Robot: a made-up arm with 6 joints.
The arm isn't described. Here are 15 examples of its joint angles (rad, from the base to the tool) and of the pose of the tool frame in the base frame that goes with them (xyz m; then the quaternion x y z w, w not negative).
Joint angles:
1: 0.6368 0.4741 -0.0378 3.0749 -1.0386 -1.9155
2: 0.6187 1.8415 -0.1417 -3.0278 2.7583 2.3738
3: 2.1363 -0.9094 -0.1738 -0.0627 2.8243 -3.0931
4: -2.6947 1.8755 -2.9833 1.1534 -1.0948 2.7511
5: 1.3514 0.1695 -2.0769 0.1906 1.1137 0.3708
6: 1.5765 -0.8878 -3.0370 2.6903 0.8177 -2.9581
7: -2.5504 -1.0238 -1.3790 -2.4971 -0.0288 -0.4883
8: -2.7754 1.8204 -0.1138 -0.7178 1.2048 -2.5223
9: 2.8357 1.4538 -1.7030 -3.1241 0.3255 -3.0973
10: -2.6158 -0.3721 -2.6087 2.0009 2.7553 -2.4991
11: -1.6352 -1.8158 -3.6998 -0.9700 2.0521 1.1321
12: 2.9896 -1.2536 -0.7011 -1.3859 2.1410 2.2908
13: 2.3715 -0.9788 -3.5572 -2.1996 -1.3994 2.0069
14: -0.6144 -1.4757 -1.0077 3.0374 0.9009 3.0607
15: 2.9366 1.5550 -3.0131 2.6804 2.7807 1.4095
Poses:
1: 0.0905 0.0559 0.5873 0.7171 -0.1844 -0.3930 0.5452
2: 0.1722 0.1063 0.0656 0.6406 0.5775 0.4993 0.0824
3: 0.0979 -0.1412 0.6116 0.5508 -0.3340 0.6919 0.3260
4: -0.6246 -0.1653 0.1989 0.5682 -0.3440 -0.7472 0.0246
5: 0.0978 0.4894 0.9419 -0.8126 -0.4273 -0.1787 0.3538
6: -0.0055 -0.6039 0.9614 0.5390 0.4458 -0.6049 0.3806
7: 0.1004 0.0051 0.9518 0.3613 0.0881 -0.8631 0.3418
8: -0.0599 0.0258 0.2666 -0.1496 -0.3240 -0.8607 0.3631
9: -0.5188 0.1630 0.0214 -0.1757 -0.9428 -0.0373 0.2809
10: 0.1885 -0.0134 1.0344 0.5828 0.7778 0.0747 0.2232
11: -0.0676 0.6486 0.2031 0.3932 -0.0698 -0.9153 0.0531
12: 0.1811 0.1055 0.7458 -0.8202 0.0134 -0.3355 0.4632
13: 0.2849 -0.4100 0.7653 0.4399 0.0788 -0.6806 0.5806
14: -0.2154 0.1560 0.8796 -0.1070 0.0672 0.9194 0.3725
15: -0.6244 0.0775 0.4705 -0.2208 0.4915 -0.6050 0.5862
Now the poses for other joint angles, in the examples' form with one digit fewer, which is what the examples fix.
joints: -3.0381 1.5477 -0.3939 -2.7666 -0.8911 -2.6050
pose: -0.179 -0.068 0.301 0.291 0.460 0.287 0.788
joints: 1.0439 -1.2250 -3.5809 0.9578 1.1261 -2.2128
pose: -0.416 -0.617 0.579 -0.439 -0.262 0.758 0.405
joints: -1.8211 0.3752 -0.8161 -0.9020 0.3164 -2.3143
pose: -0.081 -0.464 0.485 -0.772 -0.612 0.168 0.028
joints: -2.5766 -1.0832 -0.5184 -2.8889 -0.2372 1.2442
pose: 0.030 -0.012 0.648 0.701 -0.329 -0.308 0.554
